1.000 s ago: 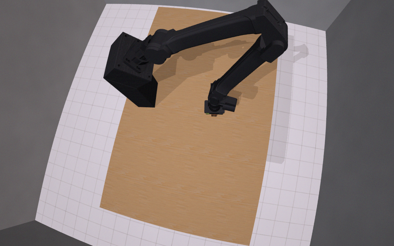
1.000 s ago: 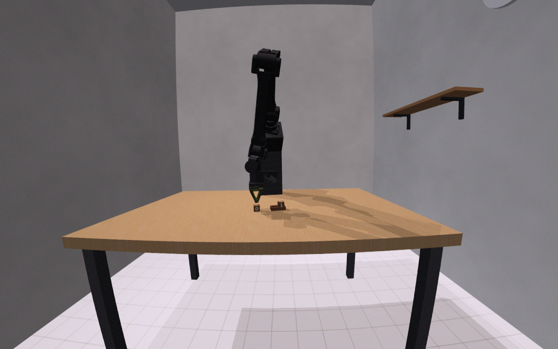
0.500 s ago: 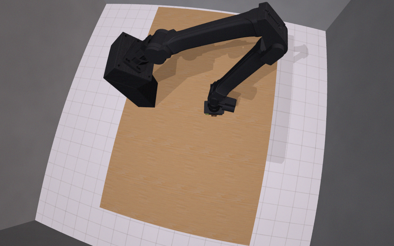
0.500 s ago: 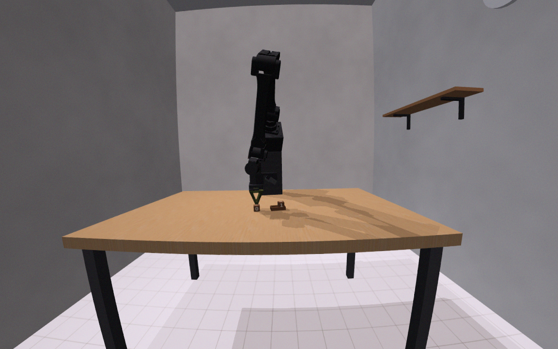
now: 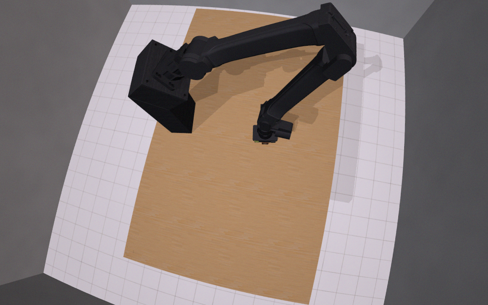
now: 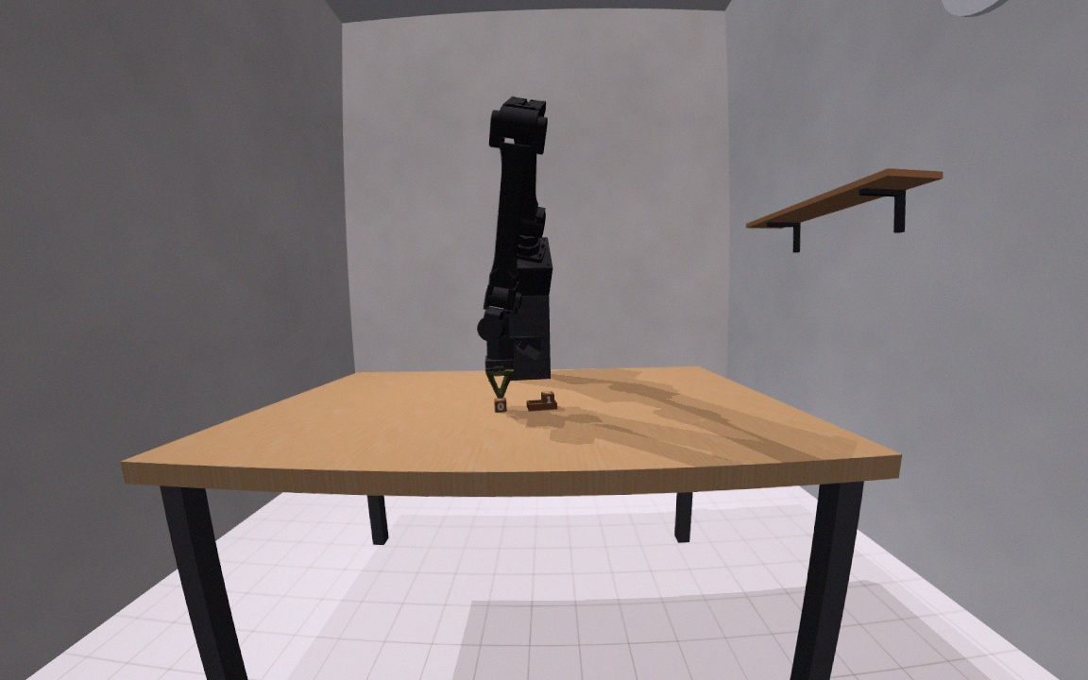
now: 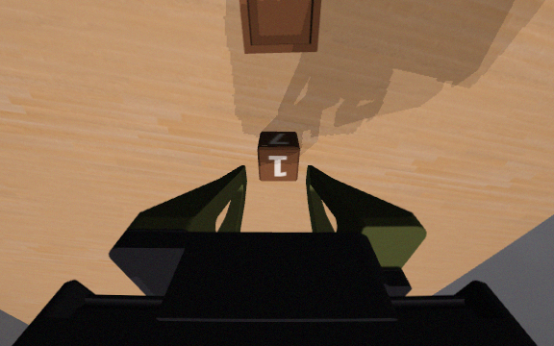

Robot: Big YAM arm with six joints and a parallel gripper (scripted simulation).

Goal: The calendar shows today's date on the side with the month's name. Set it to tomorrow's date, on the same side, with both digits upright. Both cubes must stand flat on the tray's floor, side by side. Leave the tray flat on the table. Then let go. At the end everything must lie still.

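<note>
Right now the cube is 30 mm below my hand. From my hand the other things lie so: brown calendar tray: 100 mm to the left, 50 mm behind, 40 mm below.
</note>
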